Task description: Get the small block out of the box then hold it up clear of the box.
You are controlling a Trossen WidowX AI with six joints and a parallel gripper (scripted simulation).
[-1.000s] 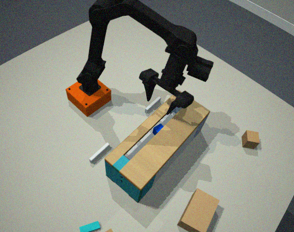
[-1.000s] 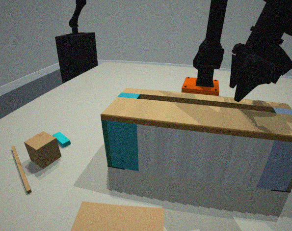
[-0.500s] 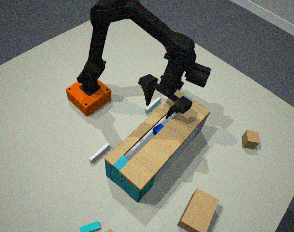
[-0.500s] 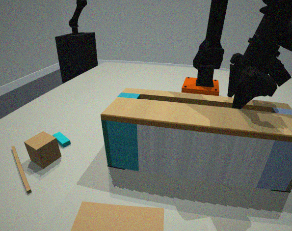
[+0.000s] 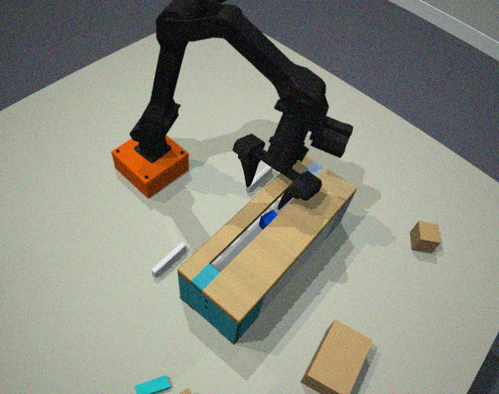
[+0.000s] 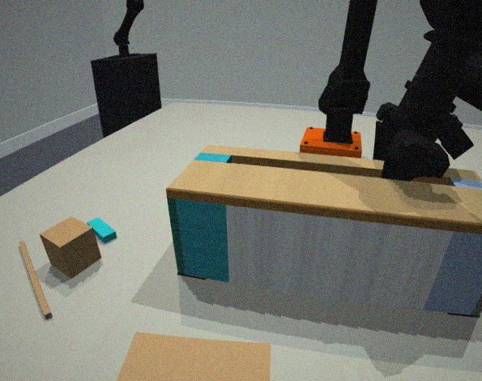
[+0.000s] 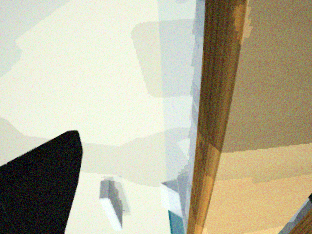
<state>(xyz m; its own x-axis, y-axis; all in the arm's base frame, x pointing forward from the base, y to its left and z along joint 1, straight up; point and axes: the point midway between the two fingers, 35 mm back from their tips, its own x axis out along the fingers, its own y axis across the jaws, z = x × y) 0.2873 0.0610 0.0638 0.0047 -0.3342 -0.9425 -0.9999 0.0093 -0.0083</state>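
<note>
My gripper tip is 50 mm short of the blue block and 40 mm to the left of it. Round my gripper tip: tan-topped box: 60 mm to the right, 30 mm below, 30 mm ahead; flat tan slab: 310 mm ahead, 160 mm to the right, 60 mm below; tan cube: 320 mm ahead, 220 mm to the left, 70 mm below.
</note>
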